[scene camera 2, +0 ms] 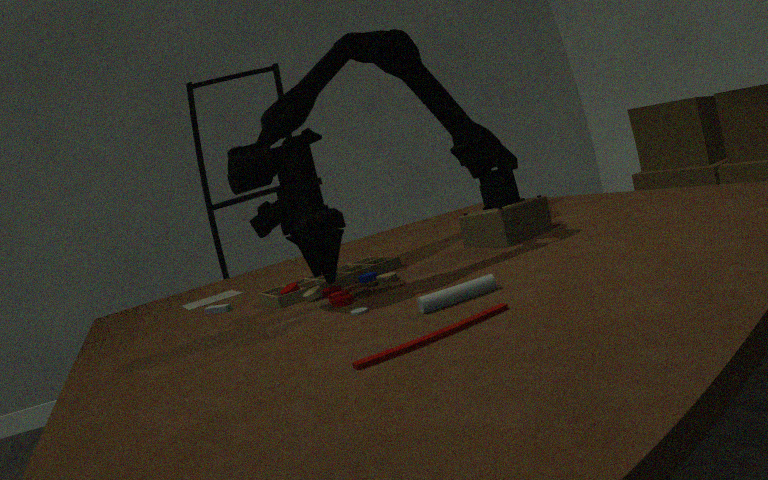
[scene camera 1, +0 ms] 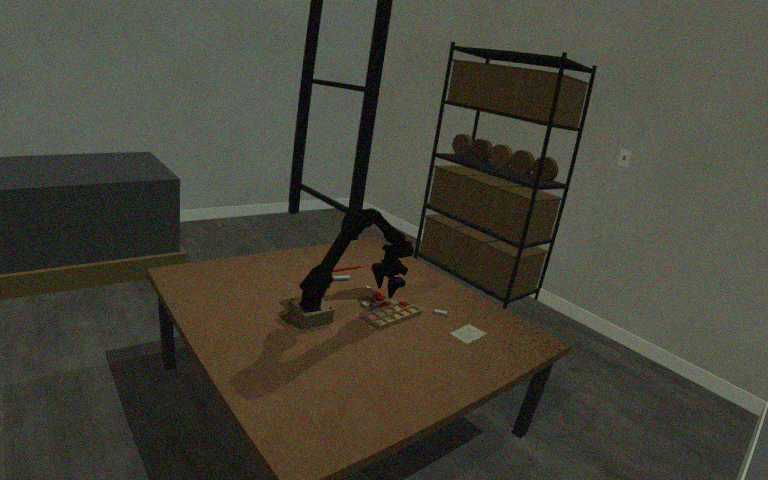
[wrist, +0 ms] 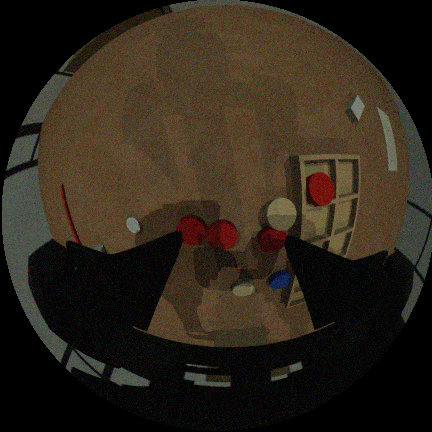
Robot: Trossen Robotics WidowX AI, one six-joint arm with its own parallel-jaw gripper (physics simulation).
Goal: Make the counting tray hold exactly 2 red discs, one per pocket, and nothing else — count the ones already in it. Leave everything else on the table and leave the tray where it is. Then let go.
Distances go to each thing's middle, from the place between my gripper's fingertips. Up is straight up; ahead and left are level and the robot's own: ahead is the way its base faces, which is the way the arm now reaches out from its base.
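Labels:
Wooden counting tray (wrist: 331, 226): my gripper, which I see, is 20 mm above it, 40 mm past it and 130 mm to the left of it.

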